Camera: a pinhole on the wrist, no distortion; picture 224 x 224 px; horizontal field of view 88.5 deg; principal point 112.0 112.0 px. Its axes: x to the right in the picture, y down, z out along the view. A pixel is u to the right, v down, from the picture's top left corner.
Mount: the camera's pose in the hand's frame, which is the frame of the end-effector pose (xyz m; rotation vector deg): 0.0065 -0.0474 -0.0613 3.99 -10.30 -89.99
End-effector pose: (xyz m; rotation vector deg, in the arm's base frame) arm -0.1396 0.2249 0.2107 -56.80 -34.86 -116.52
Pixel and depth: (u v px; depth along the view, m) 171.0 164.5 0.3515
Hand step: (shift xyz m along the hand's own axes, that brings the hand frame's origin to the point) 0.1078 -0.2025 0.3228
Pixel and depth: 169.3 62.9 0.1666
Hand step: -0.0908 -0.1187 0.0973
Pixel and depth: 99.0 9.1 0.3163
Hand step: -0.3226 0.0100 0.2030
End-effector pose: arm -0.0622 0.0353 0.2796 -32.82 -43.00 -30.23
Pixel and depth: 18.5 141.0 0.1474
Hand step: 0.0211 0.0826 0.0814
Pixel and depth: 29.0 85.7 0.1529
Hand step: -0.0511 0.0734 0.0761
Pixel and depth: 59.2 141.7 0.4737
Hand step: 0.0547 0.2030 0.4095
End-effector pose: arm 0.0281 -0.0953 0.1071 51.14 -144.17 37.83
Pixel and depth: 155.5 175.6 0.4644
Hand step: 0.1852 -0.1898 0.4489
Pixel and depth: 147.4 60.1 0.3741
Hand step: -0.2204 -0.1363 0.2885
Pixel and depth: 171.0 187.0 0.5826
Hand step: 0.2870 -0.3043 0.5934
